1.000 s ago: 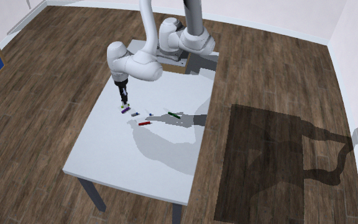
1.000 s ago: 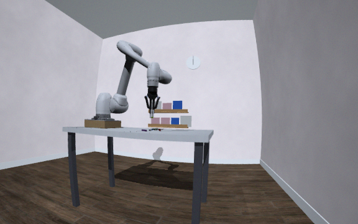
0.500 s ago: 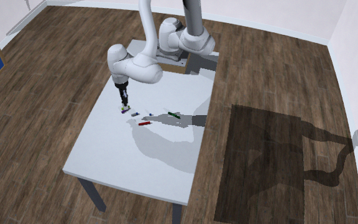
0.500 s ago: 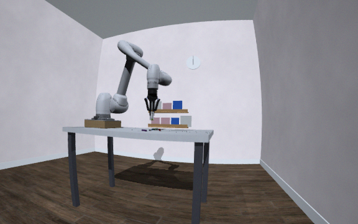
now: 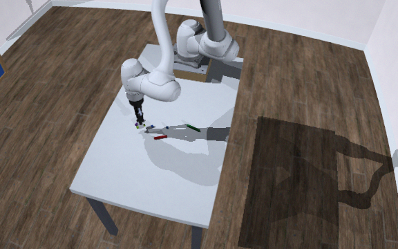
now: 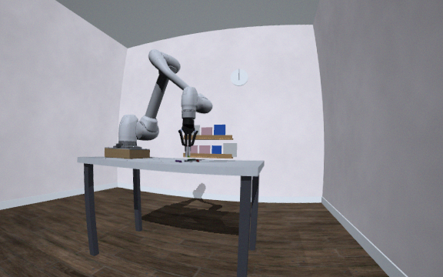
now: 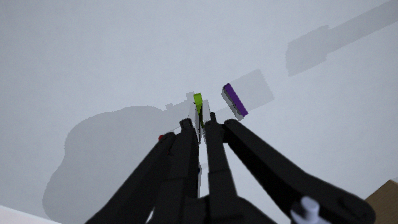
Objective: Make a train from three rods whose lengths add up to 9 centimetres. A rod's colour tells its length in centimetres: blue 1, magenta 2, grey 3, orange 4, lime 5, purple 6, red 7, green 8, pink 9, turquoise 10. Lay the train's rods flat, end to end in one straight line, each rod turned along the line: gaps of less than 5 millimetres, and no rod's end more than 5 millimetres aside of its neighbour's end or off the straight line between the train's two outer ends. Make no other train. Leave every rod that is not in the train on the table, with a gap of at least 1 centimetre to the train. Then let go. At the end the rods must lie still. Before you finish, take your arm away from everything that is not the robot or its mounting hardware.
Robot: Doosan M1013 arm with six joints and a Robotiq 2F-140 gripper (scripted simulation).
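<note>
Now: hand 3 cm past the grey rod, 3 cm to the right of it and 6 cm above it. Also, from my hand: purple rod 4 cm behind, 4 cm to the right, 6 cm below; then red rod 12 cm to the left, 6 cm below; then lime rod 3 cm below.
</note>
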